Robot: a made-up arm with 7 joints. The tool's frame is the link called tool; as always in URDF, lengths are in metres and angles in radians. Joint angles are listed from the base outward. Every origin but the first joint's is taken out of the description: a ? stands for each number. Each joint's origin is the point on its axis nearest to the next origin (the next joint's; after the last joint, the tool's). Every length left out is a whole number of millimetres.
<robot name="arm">
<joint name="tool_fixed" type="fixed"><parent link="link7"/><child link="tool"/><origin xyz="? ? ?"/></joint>
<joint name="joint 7" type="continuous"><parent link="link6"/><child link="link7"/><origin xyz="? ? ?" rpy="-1.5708 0 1.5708"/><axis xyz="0 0 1"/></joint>
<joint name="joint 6" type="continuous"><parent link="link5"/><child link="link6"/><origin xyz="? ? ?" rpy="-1.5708 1.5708 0"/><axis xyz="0 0 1"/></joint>
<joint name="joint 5" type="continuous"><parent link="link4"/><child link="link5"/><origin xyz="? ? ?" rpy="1.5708 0 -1.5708"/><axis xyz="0 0 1"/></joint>
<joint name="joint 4" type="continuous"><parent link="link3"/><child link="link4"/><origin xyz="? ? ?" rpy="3.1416 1.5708 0"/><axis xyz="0 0 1"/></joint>
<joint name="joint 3" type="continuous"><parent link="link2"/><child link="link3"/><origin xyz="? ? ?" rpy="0 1.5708 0"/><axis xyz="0 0 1"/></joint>
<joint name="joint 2" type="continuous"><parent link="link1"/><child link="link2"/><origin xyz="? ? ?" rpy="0 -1.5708 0"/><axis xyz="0 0 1"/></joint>
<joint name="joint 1" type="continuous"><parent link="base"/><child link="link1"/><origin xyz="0 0 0.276" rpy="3.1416 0 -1.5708"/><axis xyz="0 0 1"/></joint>
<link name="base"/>
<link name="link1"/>
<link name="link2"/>
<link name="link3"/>
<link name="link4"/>
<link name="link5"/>
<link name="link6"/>
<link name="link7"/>
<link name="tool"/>
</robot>
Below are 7 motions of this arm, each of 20 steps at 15 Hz.
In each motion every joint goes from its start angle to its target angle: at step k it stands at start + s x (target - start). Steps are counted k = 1, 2, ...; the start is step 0. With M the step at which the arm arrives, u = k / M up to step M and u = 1 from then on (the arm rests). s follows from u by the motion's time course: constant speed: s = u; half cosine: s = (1 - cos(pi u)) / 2; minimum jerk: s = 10 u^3 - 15 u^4 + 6 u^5.
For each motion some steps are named. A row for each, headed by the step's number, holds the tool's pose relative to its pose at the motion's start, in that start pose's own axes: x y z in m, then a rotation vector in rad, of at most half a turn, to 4 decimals.
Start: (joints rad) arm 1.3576 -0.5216 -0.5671 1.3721 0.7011 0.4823 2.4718
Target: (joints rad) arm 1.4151 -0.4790 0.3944 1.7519 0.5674 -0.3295 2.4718
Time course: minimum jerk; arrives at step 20
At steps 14, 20:
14: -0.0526 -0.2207 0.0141 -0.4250 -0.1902 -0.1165
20: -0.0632 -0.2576 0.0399 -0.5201 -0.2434 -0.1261

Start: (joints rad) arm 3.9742 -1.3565 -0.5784 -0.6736 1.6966 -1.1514 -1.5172
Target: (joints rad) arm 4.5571 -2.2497 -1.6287 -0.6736 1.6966 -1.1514 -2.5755
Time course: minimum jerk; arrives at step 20
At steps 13, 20:
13: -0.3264 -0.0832 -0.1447 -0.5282 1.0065 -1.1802
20: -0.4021 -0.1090 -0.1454 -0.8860 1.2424 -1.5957

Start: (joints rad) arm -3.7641 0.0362 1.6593 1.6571 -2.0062 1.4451 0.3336
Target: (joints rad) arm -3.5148 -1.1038 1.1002 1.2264 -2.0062 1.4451 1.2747
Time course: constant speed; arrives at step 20
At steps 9, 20:
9: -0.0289 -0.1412 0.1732 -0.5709 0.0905 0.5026
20: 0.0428 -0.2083 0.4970 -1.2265 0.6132 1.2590

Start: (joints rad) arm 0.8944 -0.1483 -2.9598 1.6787 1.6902 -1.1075 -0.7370
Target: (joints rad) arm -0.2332 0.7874 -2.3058 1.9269 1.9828 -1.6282 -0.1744
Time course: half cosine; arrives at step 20
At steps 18, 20:
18: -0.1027 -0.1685 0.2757 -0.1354 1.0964 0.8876
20: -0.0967 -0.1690 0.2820 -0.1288 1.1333 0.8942

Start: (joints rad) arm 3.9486 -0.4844 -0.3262 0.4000 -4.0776 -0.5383 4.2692
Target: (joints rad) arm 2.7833 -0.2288 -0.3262 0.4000 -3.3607 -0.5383 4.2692
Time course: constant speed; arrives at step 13
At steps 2, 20:
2: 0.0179 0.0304 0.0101 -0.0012 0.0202 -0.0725
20: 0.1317 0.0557 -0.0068 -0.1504 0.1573 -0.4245

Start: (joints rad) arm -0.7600 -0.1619 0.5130 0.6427 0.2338 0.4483 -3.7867
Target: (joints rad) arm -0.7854 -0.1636 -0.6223 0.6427 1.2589 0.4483 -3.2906
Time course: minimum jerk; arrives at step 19
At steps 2, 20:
2: -0.0009 0.0020 0.0001 0.0054 0.0021 0.0086
20: -0.0138 0.1975 0.0957 0.5710 -0.2631 0.7404

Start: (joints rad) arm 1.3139 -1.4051 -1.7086 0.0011 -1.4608 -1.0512 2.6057
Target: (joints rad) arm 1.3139 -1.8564 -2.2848 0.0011 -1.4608 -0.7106 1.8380
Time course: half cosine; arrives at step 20
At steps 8, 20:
8: -0.0545 -0.0649 0.0880 -0.3096 0.1043 -0.3550
20: -0.1240 -0.1498 0.3052 -0.9724 0.0395 -0.9635

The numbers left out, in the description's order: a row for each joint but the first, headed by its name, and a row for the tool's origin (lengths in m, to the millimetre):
tool: 0 0 0
joint 7: 0.147 0 0
joint 6: 0 0 0
joint 5: 0.206 0 0
joint 4: 0.009 0 0
joint 3: -0.366 0 0
joint 2: 0.012 0 0

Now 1 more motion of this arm.
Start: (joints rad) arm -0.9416 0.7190 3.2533 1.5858 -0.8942 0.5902 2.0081
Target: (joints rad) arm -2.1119 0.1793 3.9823 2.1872 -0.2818 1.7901 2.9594
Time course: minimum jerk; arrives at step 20
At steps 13, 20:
13: 0.0729 -0.2565 0.0494 -1.5968 1.0413 0.2845
20: 0.0751 -0.2601 0.1041 -1.9791 1.5552 0.2227

